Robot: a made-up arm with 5 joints. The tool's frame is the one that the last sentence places.
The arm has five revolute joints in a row. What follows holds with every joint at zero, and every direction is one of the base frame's.
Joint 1 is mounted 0.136 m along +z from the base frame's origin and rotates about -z.
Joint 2 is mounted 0.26 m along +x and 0.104 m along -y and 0.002 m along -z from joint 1 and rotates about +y.
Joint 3 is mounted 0.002 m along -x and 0.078 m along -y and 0.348 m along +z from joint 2 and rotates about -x.
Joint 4 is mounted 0.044 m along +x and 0.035 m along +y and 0.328 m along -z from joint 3 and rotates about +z.
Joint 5 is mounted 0.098 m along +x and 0.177 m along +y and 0.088 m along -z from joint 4 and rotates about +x.
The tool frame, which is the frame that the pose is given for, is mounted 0.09 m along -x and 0.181 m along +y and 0.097 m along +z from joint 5; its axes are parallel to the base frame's.
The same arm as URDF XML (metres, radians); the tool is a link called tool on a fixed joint. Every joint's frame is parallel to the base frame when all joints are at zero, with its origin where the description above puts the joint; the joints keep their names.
<robot name="arm">
  <joint name="joint 1" type="continuous">
    <parent link="base"/>
    <child link="link1"/>
    <origin xyz="0.0000 0.0000 0.1360"/>
    <axis xyz="0 0 -1"/>
  </joint>
  <joint name="joint 2" type="continuous">
    <parent link="link1"/>
    <child link="link2"/>
    <origin xyz="0.2600 -0.1040 -0.0020"/>
    <axis xyz="0 1 0"/>
  </joint>
  <joint name="joint 3" type="continuous">
    <parent link="link2"/>
    <child link="link3"/>
    <origin xyz="-0.0020 -0.0780 0.3480"/>
    <axis xyz="-1 0 0"/>
  </joint>
  <joint name="joint 4" type="continuous">
    <parent link="link3"/>
    <child link="link4"/>
    <origin xyz="0.0440 0.0350 -0.3280"/>
    <axis xyz="0 0 1"/>
  </joint>
  <joint name="joint 5" type="continuous">
    <parent link="link4"/>
    <child link="link5"/>
    <origin xyz="0.0980 0.1770 -0.0880"/>
    <axis xyz="1 0 0"/>
  </joint>
  <joint name="tool_joint" type="fixed">
    <parent link="link5"/>
    <child link="tool"/>
    <origin xyz="-0.0900 0.1810 0.0970"/>
  </joint>
  <link name="base"/>
  <link name="link1"/>
  <link name="link2"/>
  <link name="link3"/>
  <link name="link4"/>
  <link name="link5"/>
  <link name="tool"/>
</robot>

